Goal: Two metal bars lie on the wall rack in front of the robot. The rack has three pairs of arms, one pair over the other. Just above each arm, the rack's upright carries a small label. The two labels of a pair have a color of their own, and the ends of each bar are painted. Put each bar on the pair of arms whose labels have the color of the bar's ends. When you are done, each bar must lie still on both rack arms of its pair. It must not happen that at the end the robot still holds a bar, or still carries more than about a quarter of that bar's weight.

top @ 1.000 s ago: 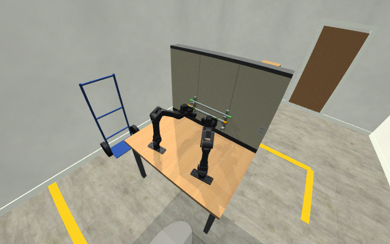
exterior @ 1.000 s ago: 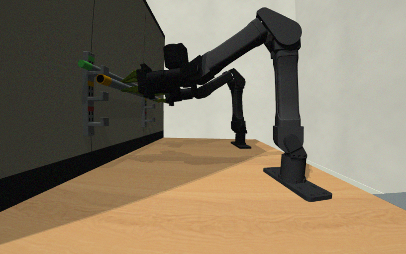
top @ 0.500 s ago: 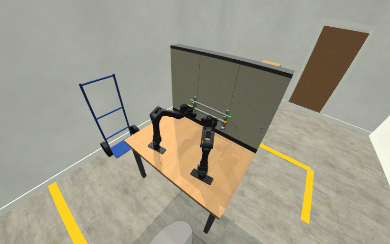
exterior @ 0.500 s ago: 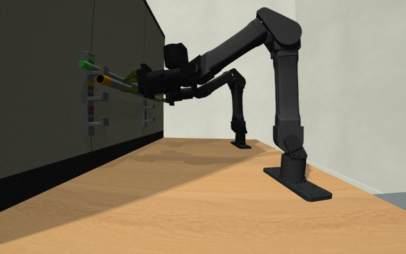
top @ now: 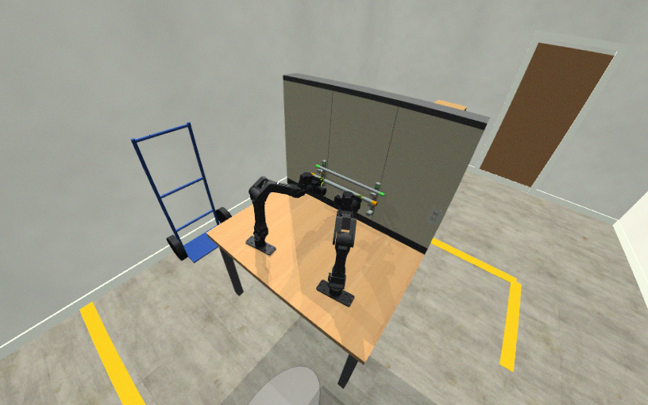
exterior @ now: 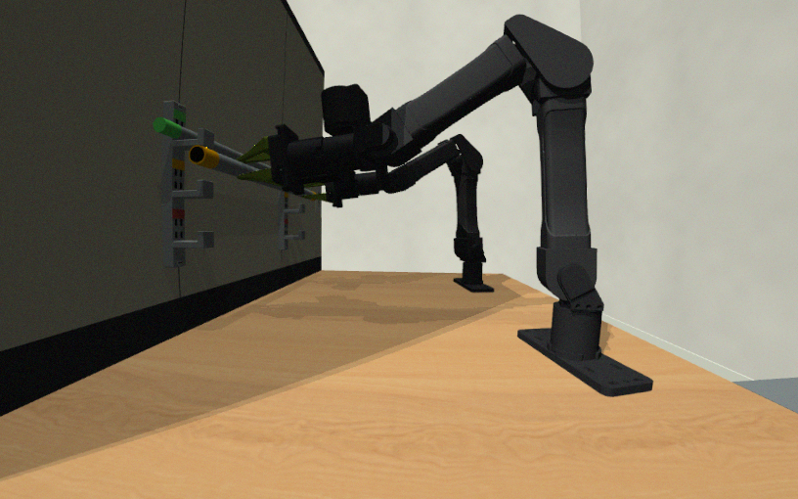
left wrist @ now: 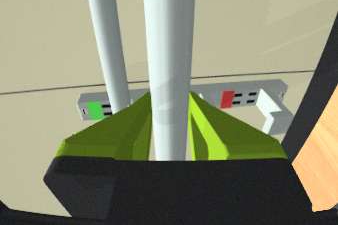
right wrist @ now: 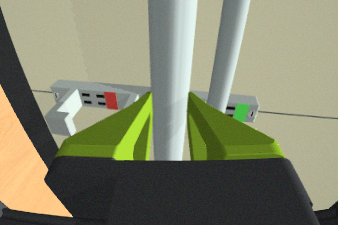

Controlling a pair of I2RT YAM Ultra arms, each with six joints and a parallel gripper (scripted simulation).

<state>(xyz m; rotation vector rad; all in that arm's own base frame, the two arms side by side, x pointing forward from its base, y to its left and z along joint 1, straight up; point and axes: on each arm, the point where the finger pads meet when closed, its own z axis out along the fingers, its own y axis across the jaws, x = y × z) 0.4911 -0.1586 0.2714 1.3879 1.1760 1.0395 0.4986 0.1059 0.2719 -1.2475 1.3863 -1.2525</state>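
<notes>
Now: left hand 15 cm to the left of the orange-ended bar. The rest, counted from my left hand: wall panel (15 cm ahead, 17 cm to the right, 15 cm above); then green-ended bar (5 cm ahead, 16 cm to the right, 4 cm above).
Right now the orange-ended bar is 15 cm to the left of my right hand and 2 cm ahead of it. From my right hand the other things lie so: wall panel (16 cm ahead, 15 cm above, 12 cm to the left); green-ended bar (14 cm to the left, 7 cm ahead, 4 cm above).
</notes>
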